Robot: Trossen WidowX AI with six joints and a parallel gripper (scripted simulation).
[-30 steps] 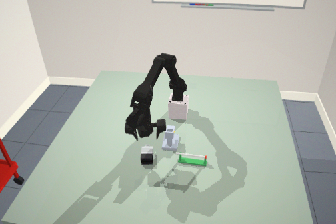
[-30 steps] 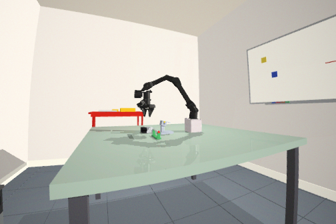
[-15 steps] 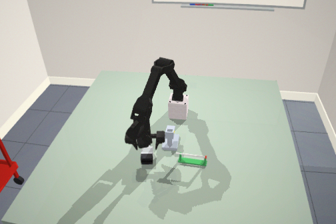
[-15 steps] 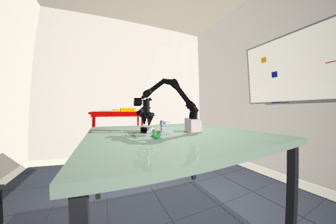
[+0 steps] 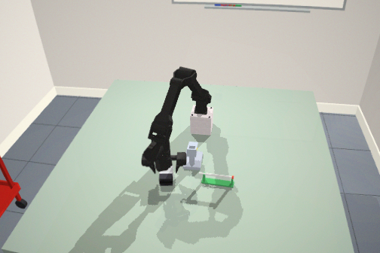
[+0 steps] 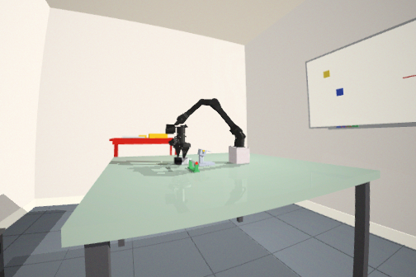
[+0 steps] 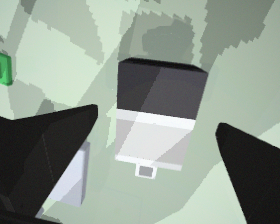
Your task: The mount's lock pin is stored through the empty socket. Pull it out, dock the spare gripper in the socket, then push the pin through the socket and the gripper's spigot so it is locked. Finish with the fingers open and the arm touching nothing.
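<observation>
Right now the spare gripper is 20 mm below my gripper tip and 20 mm behind it. The rest, counted from my gripper tip: green rack (230 mm to the left, 20 mm below); then grey-blue mount (120 mm behind, 110 mm to the left, 10 mm above).
</observation>
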